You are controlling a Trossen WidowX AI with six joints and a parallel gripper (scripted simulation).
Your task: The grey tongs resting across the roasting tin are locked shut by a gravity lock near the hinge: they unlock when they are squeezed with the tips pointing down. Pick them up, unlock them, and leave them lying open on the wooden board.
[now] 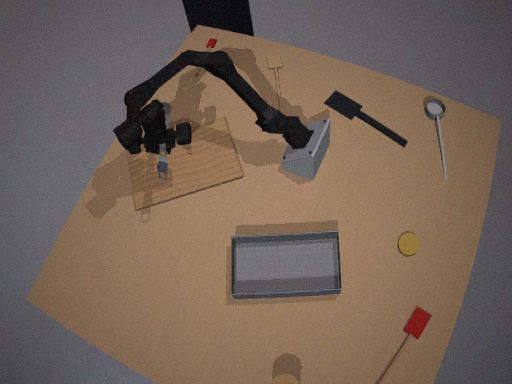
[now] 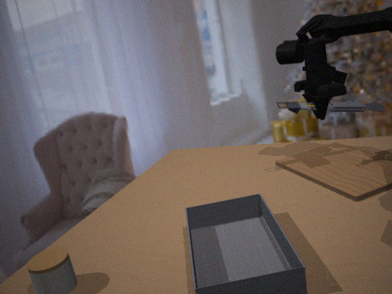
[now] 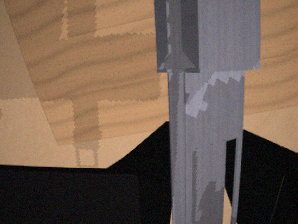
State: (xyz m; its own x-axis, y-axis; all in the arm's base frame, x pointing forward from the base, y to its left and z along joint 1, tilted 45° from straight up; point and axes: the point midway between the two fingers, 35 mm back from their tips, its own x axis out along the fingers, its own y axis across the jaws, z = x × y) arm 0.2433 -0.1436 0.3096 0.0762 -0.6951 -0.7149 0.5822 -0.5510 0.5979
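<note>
Right now the yellow lock piece is 40 mm above my gripper tip, 20 mm to the left of it and 20 mm ahead of it. From my gripper tip the other things lie so: black spatula (480 mm behind, 430 mm to the left, 150 mm below); wooden board (150 mm below, 50 mm behind, 20 mm to the right); grey roasting tin (450 mm to the left, 130 mm below, 110 mm ahead).
</note>
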